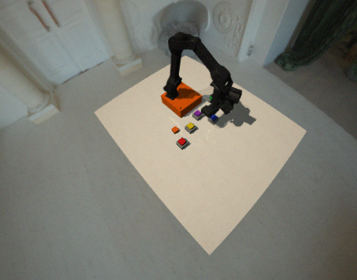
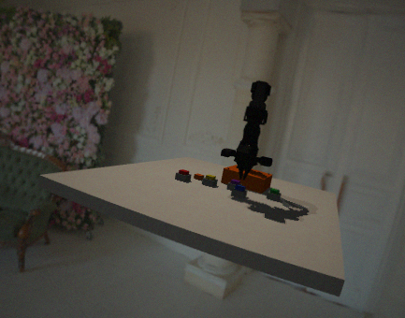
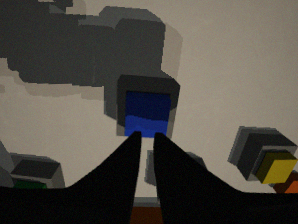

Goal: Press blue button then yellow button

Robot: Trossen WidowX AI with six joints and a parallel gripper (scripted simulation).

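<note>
The blue button lies 30 mm below my gripper tip. The rest, counted from my gripper tip: purple button (90 mm behind, 30 mm to the right, 30 mm below); then green button (80 mm behind, 130 mm to the left, 30 mm below); then yellow button (80 mm behind, 130 mm to the right, 30 mm below).
</note>
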